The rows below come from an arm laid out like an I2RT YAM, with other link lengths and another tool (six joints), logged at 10 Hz.
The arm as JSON. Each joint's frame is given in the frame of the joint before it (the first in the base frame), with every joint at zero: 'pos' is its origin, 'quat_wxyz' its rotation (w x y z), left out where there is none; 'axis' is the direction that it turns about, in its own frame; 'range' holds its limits. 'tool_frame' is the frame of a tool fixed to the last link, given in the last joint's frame.
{
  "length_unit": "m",
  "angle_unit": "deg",
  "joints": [
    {
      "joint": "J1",
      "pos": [
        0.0,
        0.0,
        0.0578
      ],
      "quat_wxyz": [
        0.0,
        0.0,
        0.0,
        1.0
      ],
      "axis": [
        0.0,
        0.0,
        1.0
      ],
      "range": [
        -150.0,
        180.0
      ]
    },
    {
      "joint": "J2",
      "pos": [
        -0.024,
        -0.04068,
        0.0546
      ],
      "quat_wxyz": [
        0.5,
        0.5,
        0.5,
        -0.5
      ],
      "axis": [
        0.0,
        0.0,
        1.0
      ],
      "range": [
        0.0,
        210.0
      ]
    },
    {
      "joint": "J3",
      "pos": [
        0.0,
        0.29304,
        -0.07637
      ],
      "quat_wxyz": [
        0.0,
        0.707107,
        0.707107,
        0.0
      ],
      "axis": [
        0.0,
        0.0,
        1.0
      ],
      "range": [
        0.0,
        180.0
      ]
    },
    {
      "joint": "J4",
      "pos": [
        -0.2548,
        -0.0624,
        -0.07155
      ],
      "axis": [
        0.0,
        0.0,
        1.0
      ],
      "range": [
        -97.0,
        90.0
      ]
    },
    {
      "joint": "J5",
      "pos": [
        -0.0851,
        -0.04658,
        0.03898
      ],
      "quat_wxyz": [
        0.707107,
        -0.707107,
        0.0,
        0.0
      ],
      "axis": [
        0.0,
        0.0,
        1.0
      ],
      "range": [
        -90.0,
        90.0
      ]
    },
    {
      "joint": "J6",
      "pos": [
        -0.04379,
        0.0,
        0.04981
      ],
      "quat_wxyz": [
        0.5,
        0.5,
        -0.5,
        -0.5
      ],
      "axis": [
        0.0,
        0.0,
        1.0
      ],
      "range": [
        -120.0,
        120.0
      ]
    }
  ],
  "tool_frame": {
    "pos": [
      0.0,
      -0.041,
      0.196
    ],
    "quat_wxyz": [
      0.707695,
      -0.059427,
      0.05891,
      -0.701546
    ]
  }
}
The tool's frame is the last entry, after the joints.
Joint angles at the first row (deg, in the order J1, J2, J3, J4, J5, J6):
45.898 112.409 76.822 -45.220 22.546 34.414
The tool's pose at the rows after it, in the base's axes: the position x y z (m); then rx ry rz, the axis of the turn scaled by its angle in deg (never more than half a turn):
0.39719 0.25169 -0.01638 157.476 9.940 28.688
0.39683 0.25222 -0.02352 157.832 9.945 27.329
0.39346 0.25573 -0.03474 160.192 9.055 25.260
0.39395 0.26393 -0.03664 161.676 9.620 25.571
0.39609 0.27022 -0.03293 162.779 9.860 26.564
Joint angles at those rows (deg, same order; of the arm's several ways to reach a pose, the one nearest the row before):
45.837 113.829 76.908 -44.747 20.622 34.981
45.551 114.867 77.284 -44.700 19.856 34.957
44.970 115.497 76.556 -43.262 17.311 35.403
45.065 115.608 76.380 -41.901 16.154 35.076
45.119 115.186 76.421 -41.091 15.555 34.826

